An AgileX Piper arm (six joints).
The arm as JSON. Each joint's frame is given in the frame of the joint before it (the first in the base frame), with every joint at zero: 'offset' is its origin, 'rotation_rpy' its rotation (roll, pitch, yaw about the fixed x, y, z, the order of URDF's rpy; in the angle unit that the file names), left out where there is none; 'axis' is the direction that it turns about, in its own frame. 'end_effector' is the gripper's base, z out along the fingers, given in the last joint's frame.
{
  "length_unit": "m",
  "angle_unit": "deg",
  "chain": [
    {
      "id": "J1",
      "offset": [
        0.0,
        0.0,
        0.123
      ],
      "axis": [
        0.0,
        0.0,
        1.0
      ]
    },
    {
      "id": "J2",
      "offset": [
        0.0,
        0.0,
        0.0
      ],
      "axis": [
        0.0,
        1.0,
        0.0
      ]
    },
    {
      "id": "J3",
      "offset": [
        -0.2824,
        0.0,
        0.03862
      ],
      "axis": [
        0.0,
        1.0,
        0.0
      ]
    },
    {
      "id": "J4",
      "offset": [
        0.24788,
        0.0,
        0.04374
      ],
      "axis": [
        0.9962,
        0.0,
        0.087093
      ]
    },
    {
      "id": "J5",
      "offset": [
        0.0,
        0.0,
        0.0
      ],
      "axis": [
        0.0,
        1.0,
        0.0
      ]
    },
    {
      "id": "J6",
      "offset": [
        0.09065,
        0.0,
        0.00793
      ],
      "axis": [
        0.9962,
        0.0,
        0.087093
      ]
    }
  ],
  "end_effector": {
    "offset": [
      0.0,
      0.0,
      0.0
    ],
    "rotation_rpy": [
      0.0,
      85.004,
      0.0
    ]
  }
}
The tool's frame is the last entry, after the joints.
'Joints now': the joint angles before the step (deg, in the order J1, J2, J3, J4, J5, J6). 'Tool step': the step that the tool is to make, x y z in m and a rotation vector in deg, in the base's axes. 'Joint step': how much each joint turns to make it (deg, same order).
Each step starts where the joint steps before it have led.
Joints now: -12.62, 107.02, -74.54, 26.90, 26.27, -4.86
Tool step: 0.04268, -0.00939, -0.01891, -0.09, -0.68, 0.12
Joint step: 0.00, 9.57, -10.52, 0.00, 0.30, 0.00
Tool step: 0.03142, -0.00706, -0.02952, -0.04, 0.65, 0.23
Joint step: 0.00, 8.70, -8.27, -0.21, 0.23, -0.07
